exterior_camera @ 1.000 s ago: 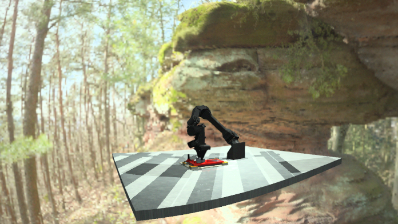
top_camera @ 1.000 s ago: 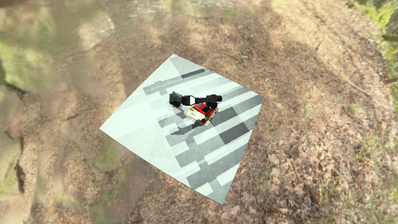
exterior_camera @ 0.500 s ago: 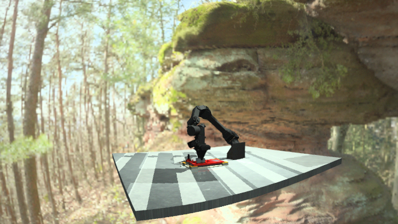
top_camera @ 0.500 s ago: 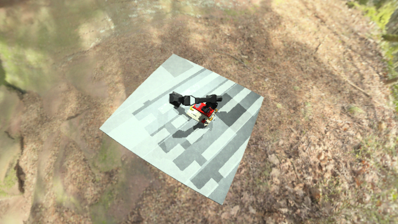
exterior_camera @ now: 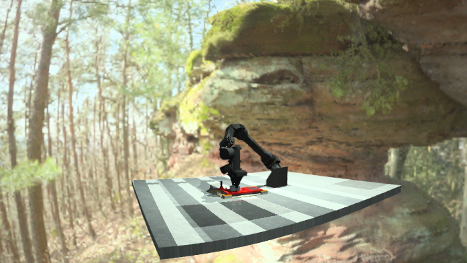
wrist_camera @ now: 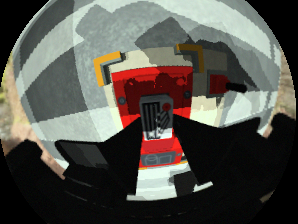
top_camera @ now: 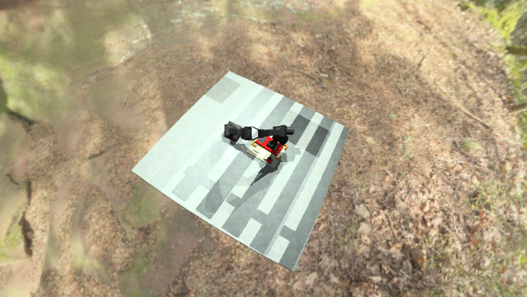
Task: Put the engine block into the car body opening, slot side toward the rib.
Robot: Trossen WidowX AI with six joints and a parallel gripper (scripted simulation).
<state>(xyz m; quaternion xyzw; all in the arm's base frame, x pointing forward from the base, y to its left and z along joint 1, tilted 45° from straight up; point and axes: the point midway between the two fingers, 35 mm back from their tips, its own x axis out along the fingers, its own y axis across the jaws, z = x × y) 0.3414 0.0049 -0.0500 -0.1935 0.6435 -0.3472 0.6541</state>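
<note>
Now: the grey engine block 10 mm below my gripper tip.
</note>
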